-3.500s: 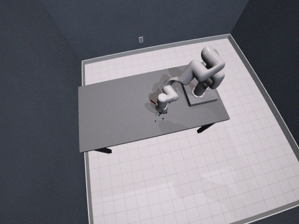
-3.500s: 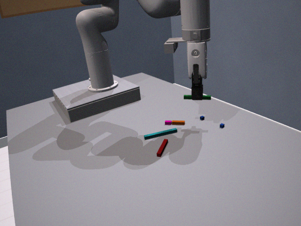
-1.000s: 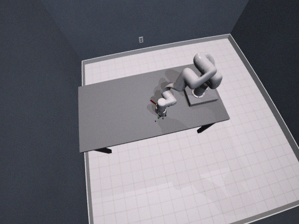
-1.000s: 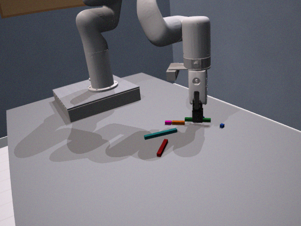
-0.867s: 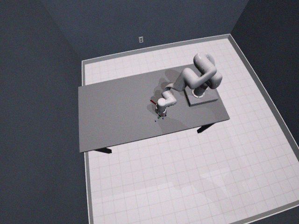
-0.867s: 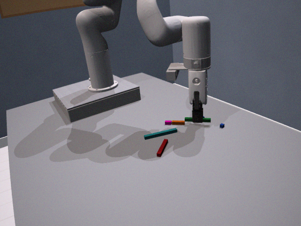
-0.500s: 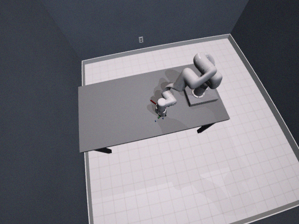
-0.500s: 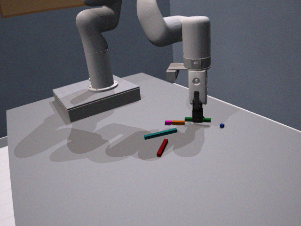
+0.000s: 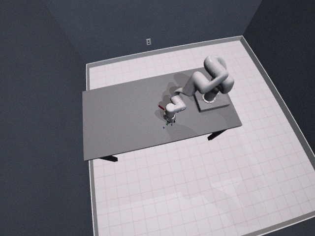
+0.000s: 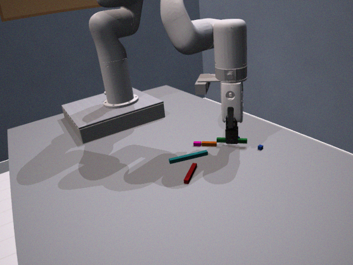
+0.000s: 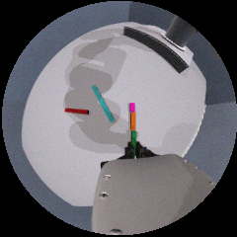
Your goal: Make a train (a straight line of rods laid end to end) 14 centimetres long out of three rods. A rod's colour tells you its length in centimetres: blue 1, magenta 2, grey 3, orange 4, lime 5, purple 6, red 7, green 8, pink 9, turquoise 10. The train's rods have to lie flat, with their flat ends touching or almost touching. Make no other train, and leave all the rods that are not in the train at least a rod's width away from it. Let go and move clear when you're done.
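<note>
Now: the green rod 20 mm below my hand. The rest, counted from my hand: turquoise rod 120 mm to the right, 50 mm behind, 30 mm below; then orange rod 50 mm behind, 30 mm to the right, 30 mm below; then magenta rod 80 mm behind, 50 mm to the right, 30 mm below.
</note>
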